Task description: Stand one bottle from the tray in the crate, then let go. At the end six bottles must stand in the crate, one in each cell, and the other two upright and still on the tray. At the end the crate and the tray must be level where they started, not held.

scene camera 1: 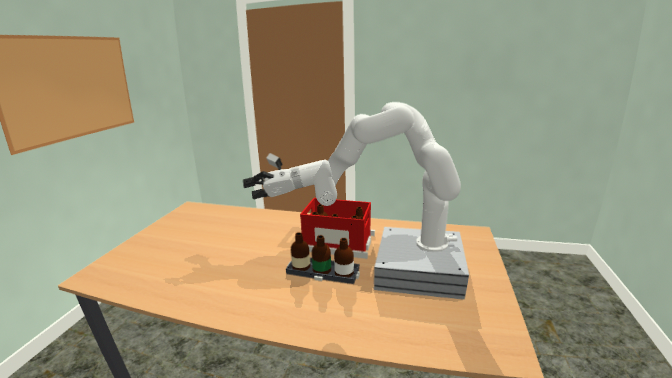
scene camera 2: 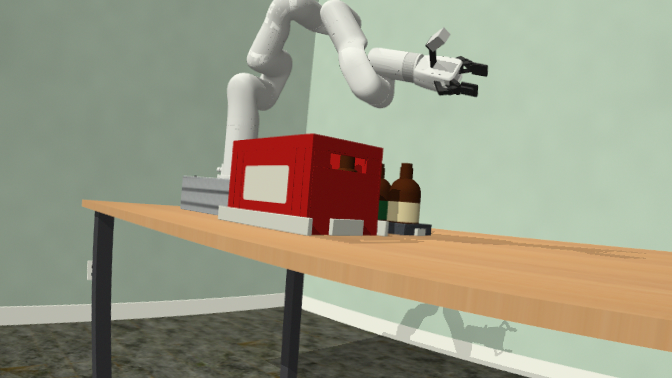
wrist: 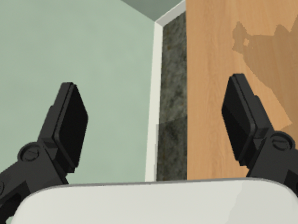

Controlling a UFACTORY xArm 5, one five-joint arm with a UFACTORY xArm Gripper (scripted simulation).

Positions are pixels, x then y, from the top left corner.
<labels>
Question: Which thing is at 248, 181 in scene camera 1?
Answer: The gripper.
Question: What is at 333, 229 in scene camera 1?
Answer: A red crate.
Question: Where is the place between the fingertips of the gripper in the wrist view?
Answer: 153, 95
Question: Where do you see a red crate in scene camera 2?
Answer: At 297, 175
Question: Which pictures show the gripper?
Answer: Scene camera 1, scene camera 2 and the wrist view: all of them.
</labels>
